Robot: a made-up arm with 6 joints. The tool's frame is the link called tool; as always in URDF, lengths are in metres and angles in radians. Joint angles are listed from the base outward.
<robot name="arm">
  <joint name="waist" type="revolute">
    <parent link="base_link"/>
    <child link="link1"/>
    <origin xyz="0 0 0.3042" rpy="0 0 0"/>
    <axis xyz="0 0 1"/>
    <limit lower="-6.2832" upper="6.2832"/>
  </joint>
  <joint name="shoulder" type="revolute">
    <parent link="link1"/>
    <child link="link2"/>
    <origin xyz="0 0 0" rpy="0 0 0"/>
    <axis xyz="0 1 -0.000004"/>
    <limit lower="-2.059" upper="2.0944"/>
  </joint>
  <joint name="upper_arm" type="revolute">
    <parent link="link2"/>
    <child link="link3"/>
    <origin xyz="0.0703 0 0.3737" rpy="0 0 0"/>
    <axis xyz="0 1 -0.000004"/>
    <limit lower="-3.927" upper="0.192"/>
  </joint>
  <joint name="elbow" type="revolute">
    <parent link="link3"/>
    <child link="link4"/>
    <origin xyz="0.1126 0 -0.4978" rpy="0 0 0"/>
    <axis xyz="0 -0.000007 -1"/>
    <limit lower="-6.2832" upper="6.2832"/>
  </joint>
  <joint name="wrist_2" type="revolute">
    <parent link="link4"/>
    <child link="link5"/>
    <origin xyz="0 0 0" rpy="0 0 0"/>
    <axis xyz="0 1 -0.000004"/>
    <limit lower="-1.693" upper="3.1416"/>
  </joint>
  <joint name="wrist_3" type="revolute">
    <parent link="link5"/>
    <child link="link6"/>
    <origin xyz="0.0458 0 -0.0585" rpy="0 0 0"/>
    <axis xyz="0 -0.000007 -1"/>
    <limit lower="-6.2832" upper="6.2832"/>
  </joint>
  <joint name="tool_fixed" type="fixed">
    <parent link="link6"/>
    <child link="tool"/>
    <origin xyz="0 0 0" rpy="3.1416 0 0"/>
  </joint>
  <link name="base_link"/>
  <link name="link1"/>
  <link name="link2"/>
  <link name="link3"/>
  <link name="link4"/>
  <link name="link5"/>
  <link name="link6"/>
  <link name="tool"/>
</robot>
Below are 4 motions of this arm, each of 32 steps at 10 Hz.
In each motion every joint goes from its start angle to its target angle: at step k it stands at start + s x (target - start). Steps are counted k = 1, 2, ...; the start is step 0. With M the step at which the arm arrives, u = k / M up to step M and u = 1 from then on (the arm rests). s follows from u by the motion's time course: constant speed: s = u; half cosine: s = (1 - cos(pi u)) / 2; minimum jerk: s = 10 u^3 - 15 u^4 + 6 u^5.
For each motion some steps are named. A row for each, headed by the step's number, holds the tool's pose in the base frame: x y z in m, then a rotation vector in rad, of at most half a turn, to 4 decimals.
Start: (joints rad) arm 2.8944 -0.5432 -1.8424 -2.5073 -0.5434 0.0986
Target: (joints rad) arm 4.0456 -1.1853 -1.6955 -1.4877 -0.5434 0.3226
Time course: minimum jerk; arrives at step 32
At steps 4, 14, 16, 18, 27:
4: -0.1828 -0.0006 1.0823 1.5016 -0.3400 -2.0901
14: 0.0111 -0.0584 1.1008 1.0544 -0.0072 -1.4588
16: 0.0741 -0.0416 1.0990 0.9318 0.0760 -1.2330
18: 0.1314 -0.0085 1.0934 0.8151 0.1511 -0.9988
27: 0.2369 0.1731 1.0520 0.4824 0.3420 -0.2480

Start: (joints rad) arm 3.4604 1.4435 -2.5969 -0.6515 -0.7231 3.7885
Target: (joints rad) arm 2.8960 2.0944 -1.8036 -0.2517 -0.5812 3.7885
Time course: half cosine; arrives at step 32
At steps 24, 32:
24: -0.4466 0.0515 -0.4477 2.7448 -0.7112 -0.6915
32: -0.3070 0.0589 -0.4950 2.7946 -0.9599 -0.3890

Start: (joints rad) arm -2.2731 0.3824 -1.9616 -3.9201 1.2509 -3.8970
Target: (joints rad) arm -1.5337 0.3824 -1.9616 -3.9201 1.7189 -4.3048
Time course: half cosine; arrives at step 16
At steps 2, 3, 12, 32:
2: -0.4527 -0.6141 0.7720 0.7246 0.3840 -0.0022
3: -0.4302 -0.6290 0.7730 0.6993 0.4171 0.0208
12: -0.0094 -0.7434 0.7859 0.1275 0.7780 0.4033
32: 0.0727 -0.7356 0.7878 -0.0028 0.7993 0.4754

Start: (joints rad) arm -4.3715 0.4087 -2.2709 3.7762 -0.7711 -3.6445
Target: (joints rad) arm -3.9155 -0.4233 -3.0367 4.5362 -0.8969 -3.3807
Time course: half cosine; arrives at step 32
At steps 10, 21, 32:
10: -0.2698 0.4457 1.0066 -0.5735 -1.4478 -0.3309
21: -0.0291 -0.0740 1.1915 0.1832 -0.8870 0.0330
32: 0.1921 -0.2900 1.1161 0.6126 -0.6373 0.2165

